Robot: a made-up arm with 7 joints. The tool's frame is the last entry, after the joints. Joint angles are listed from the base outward.
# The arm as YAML. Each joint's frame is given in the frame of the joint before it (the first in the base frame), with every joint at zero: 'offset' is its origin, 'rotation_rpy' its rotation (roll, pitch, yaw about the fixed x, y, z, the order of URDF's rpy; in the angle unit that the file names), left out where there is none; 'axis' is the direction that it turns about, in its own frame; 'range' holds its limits. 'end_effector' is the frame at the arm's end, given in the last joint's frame.
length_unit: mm
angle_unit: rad
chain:
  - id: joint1
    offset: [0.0, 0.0, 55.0]
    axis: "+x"
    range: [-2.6, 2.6]
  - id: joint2
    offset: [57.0, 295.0, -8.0]
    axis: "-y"
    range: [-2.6, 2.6]
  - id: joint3
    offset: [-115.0, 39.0, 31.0]
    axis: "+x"
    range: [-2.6, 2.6]
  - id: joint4
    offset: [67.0, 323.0, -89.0]
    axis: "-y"
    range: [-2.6, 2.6]
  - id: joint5
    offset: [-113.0, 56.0, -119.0]
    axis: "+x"
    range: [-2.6, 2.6]
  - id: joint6
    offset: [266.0, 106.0, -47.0]
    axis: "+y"
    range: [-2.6, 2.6]
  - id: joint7
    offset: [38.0, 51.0, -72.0]
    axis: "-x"
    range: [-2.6, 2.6]
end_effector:
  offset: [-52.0, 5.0, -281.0]
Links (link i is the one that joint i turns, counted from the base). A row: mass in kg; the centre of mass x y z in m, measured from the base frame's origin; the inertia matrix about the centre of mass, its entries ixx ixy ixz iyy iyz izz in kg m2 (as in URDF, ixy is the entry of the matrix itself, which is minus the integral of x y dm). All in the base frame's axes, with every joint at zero. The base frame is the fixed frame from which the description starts. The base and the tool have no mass.
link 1: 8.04; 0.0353 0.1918 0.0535; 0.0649 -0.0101 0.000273 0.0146 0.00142 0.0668
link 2: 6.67; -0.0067 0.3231 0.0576; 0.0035 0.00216 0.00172 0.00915 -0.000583 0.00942
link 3: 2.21; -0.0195 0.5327 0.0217; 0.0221 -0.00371 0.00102 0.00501 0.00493 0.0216
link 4: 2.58; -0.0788 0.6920 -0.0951; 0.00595 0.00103 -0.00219 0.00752 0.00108 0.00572
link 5: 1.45; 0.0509 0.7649 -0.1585; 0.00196 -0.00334 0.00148 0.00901 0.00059 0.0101
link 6: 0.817; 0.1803 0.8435 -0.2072; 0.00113 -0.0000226 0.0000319 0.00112 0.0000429 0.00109
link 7: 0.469; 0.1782 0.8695 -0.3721; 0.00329 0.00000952 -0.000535 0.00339 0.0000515 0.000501
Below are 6 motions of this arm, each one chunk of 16 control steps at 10 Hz.
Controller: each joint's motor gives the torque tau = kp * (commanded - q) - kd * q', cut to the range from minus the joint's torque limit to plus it. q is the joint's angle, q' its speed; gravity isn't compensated. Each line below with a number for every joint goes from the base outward.
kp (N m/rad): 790 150 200 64 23 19 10
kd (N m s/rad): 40 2.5 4.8 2.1 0.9 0.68 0.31
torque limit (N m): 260 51 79 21 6.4 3.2 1.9
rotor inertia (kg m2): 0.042 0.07 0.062 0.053 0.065 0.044 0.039
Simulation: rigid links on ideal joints. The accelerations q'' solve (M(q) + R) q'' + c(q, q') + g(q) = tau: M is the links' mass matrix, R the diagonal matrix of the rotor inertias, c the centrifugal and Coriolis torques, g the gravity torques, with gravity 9.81 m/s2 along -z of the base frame. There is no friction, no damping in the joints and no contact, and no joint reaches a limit. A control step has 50 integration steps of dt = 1/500 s. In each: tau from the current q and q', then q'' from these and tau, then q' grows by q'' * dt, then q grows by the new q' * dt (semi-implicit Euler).
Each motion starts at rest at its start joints. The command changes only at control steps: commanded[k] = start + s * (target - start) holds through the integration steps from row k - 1 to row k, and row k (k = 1, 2, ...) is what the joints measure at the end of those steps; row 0 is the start. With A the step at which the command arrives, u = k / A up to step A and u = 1 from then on. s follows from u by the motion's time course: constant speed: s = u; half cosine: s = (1 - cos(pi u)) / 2; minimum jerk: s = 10 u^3 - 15 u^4 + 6 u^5; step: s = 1 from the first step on.
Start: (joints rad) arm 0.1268 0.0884 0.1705 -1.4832 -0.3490 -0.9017 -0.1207
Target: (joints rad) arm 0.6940 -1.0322 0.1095 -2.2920 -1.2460 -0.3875 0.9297
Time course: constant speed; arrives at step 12
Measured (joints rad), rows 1 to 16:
1: 0.1059 0.0446 0.0981 -1.5028 -0.3688 -0.8941 -0.0786
2: 0.0966 0.0136 -0.0223 -1.4745 -0.5092 -0.8315 0.0382
3: 0.1132 -0.0345 -0.0761 -1.4493 -0.6657 -0.8040 0.2002
4: 0.1625 -0.1348 -0.0566 -1.5095 -0.7252 -0.7926 0.3056
5: 0.2364 -0.2794 0.0028 -1.6509 -0.7228 -0.7537 0.3251
6: 0.3175 -0.4306 0.0623 -1.8183 -0.7547 -0.6851 0.3514
7: 0.3866 -0.5620 0.0920 -1.9617 -0.8615 -0.5988 0.4604
8: 0.4359 -0.6581 0.0848 -2.0509 -1.0068 -0.5256 0.6138
9: 0.4716 -0.7254 0.0545 -2.0831 -1.1251 -0.4952 0.7379
10: 0.5065 -0.7917 0.0235 -2.1017 -1.2036 -0.4813 0.8165
11: 0.5508 -0.8847 0.0150 -2.1587 -1.2754 -0.4440 0.8836
12: 0.6083 -1.0102 0.0387 -2.2677 -1.3503 -0.3835 0.9607
13: 0.6409 -1.0530 0.1232 -2.3668 -1.3529 -0.3360 0.9593
14: 0.6412 -1.0640 0.1297 -2.3891 -1.3171 -0.3402 0.9166
15: 0.6254 -1.0245 0.0767 -2.3511 -1.3130 -0.3561 0.9089
16: 0.6114 -0.9768 0.0355 -2.2723 -1.3456 -0.3802 0.9449

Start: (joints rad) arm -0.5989 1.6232 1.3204 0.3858 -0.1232 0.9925 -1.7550
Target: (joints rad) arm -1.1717 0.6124 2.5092 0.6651 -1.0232 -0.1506 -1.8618
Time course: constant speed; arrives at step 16
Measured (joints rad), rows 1 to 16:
1: -0.6714 1.5924 1.3328 0.3739 -0.1858 0.9234 -1.7509
2: -0.7382 1.6353 1.3856 0.2889 -0.3237 0.8473 -1.7189
3: -0.7927 1.6422 1.4601 0.2406 -0.3790 0.8049 -1.6569
4: -0.8275 1.5775 1.5472 0.2662 -0.3847 0.7442 -1.6574
5: -0.8476 1.4585 1.6318 0.3387 -0.4081 0.6576 -1.7324
6: -0.8659 1.3255 1.7021 0.4120 -0.4750 0.5678 -1.7969
7: -0.8930 1.2203 1.7618 0.4559 -0.5779 0.4893 -1.7973
8: -0.9306 1.1624 1.8188 0.4637 -0.6813 0.4212 -1.7634
9: -0.9732 1.1388 1.8794 0.4476 -0.7543 0.3591 -1.7456
10: -1.0144 1.1168 1.9493 0.4314 -0.7986 0.2977 -1.7572
11: -1.0505 1.0670 2.0291 0.4372 -0.8364 0.2302 -1.7809
12: -1.0818 0.9785 2.1123 0.4716 -0.8838 0.1547 -1.8001
13: -1.1116 0.8634 2.1926 0.5256 -0.9455 0.0755 -1.8100
14: -1.1437 0.7493 2.2703 0.5817 -1.0218 -0.0018 -1.8109
15: -1.1789 0.6624 2.3484 0.6228 -1.1036 -0.0742 -1.8063
16: -1.2153 0.6086 2.4266 0.6400 -1.1742 -0.1427 -1.8061

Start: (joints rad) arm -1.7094 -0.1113 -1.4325 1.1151 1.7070 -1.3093 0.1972
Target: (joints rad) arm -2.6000 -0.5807 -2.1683 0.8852 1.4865 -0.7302 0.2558
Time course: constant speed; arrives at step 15
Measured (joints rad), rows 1 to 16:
1: -1.7347 -0.1420 -1.3711 1.1350 1.7055 -1.2788 0.1936
2: -1.7702 -0.1991 -1.3447 1.1664 1.7008 -1.2390 0.1554
3: -1.8261 -0.2506 -1.4243 1.1501 1.7100 -1.2113 0.1188
4: -1.8998 -0.2782 -1.5411 1.0971 1.6893 -1.1623 0.1445
5: -1.9671 -0.2929 -1.6263 1.0572 1.6512 -1.1106 0.2082
6: -2.0224 -0.3238 -1.6663 1.0437 1.6499 -1.0903 0.2358
7: -2.0730 -0.3763 -1.6937 1.0454 1.6795 -1.0776 0.2019
8: -2.1268 -0.4291 -1.7413 1.0405 1.6983 -1.0442 0.1570
9: -2.1870 -0.4636 -1.8124 1.0177 1.6873 -0.9984 0.1569
10: -2.2502 -0.4850 -1.8900 0.9849 1.6586 -0.9555 0.1977
11: -2.3119 -0.5137 -1.9591 0.9550 1.6351 -0.9191 0.2351
12: -2.3709 -0.5564 -2.0180 0.9357 1.6286 -0.8824 0.2395
13: -2.4291 -0.5992 -2.0734 0.9234 1.6320 -0.8407 0.2208
14: -2.4883 -0.6313 -2.1315 0.9074 1.6282 -0.7987 0.2107
15: -2.5488 -0.6583 -2.1944 0.8833 1.6080 -0.7577 0.2257
16: -2.5579 -0.6507 -2.2383 0.8598 1.5660 -0.7160 0.2551

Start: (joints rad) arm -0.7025 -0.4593 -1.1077 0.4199 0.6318 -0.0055 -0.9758
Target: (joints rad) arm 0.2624 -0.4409 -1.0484 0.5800 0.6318 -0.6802 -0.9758
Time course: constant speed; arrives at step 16
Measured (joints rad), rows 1 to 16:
1: -0.6957 -0.4179 -1.0608 0.4177 0.5961 -0.0225 -0.9660
2: -0.6409 -0.3370 -1.0300 0.4659 0.5693 -0.0959 -0.9479
3: -0.5769 -0.3076 -1.0210 0.5176 0.6006 -0.1806 -0.9469
4: -0.5168 -0.3480 -1.0198 0.5135 0.6319 -0.2086 -0.9719
5: -0.4577 -0.4058 -1.0336 0.4871 0.6273 -0.2137 -0.9897
6: -0.4011 -0.4181 -1.0519 0.4760 0.6030 -0.2380 -0.9786
7: -0.3482 -0.3787 -1.0598 0.4926 0.5758 -0.2851 -0.9551
8: -0.2947 -0.3317 -1.0578 0.5215 0.5568 -0.3416 -0.9402
9: -0.2369 -0.3219 -1.0545 0.5399 0.5546 -0.3902 -0.9391
10: -0.1762 -0.3512 -1.0553 0.5390 0.5655 -0.4235 -0.9504
11: -0.1154 -0.3825 -1.0619 0.5316 0.5736 -0.4507 -0.9656
12: -0.0566 -0.3833 -1.0705 0.5340 0.5670 -0.4854 -0.9694
13: -0.0005 -0.3574 -1.0761 0.5478 0.5484 -0.5293 -0.9567
14: 0.0556 -0.3340 -1.0793 0.5631 0.5299 -0.5746 -0.9397
15: 0.1141 -0.3350 -1.0822 0.5710 0.5227 -0.6149 -0.9351
16: 0.1748 -0.3547 -1.0854 0.5717 0.5268 -0.6506 -0.9462

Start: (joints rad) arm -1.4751 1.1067 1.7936 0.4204 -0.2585 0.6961 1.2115
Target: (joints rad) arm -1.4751 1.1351 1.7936 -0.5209 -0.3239 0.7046 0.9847
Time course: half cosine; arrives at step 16
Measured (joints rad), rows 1 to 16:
1: -1.4764 1.1101 1.7129 0.4009 -0.2536 0.6941 1.1932
2: -1.4901 1.1084 1.6115 0.3278 -0.3256 0.6893 1.1363
3: -1.5001 1.1249 1.5985 0.2625 -0.4177 0.6905 1.0929
4: -1.4973 1.1482 1.6500 0.2148 -0.3849 0.6961 1.1082
5: -1.4889 1.1498 1.6949 0.1643 -0.2969 0.6985 1.1261
6: -1.4836 1.1306 1.6949 0.1041 -0.2856 0.6932 1.1049
7: -1.4829 1.1111 1.6630 0.0288 -0.3430 0.6814 1.0679
8: -1.4849 1.1137 1.6390 -0.0539 -0.3922 0.6727 1.0425
9: -1.4868 1.1380 1.6451 -0.1445 -0.3939 0.6734 1.0280
10: -1.4874 1.1625 1.6666 -0.2388 -0.3689 0.6803 1.0103
11: -1.4871 1.1706 1.6773 -0.3192 -0.3579 0.6850 0.9876
12: -1.4858 1.1621 1.6697 -0.3751 -0.3711 0.6808 0.9717
13: -1.4838 1.1486 1.6574 -0.4111 -0.3897 0.6710 0.9664
14: -1.4820 1.1419 1.6550 -0.4392 -0.3953 0.6654 0.9640
15: -1.4814 1.1463 1.6626 -0.4644 -0.3876 0.6675 0.9585
16: -1.4822 1.1570 1.6698 -0.4794 -0.3791 0.6726 0.9525

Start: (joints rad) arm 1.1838 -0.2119 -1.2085 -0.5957 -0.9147 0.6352 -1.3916
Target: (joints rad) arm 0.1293 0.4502 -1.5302 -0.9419 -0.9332 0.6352 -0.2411
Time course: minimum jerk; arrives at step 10
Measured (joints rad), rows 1 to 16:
1: 1.1467 -0.1977 -1.2645 -0.5905 -0.8682 0.6364 -1.3915
2: 1.0706 -0.1362 -1.3482 -0.5608 -0.8657 0.6197 -1.3526
3: 0.9530 -0.0252 -1.3735 -0.5671 -0.9123 0.5937 -1.2285
4: 0.7903 0.1029 -1.3670 -0.6496 -0.8836 0.6000 -1.0296
5: 0.5951 0.2180 -1.3825 -0.7621 -0.7938 0.6334 -0.8172
6: 0.3938 0.3253 -1.4310 -0.8440 -0.7496 0.6521 -0.6303
7: 0.2205 0.4267 -1.4915 -0.8726 -0.7743 0.6345 -0.4703
8: 0.1048 0.4928 -1.5343 -0.8752 -0.8145 0.6104 -0.3426
9: 0.0553 0.5010 -1.5383 -0.8956 -0.8377 0.6124 -0.2718
10: 0.0537 0.4732 -1.5112 -0.9432 -0.8322 0.6381 -0.2707
11: 0.0641 0.4550 -1.4820 -0.9921 -0.8105 0.6657 -0.2989
12: 0.0680 0.4647 -1.4763 -1.0021 -0.7979 0.6782 -0.3064
13: 0.0642 0.4841 -1.4917 -0.9705 -0.7996 0.6652 -0.2961
14: 0.0589 0.4902 -1.5088 -0.9385 -0.8092 0.6412 -0.2936
15: 0.0576 0.4801 -1.5116 -0.9380 -0.8208 0.6336 -0.2967
16: 0.0601 0.4683 -1.5014 -0.9612 -0.8238 0.6468 -0.2936

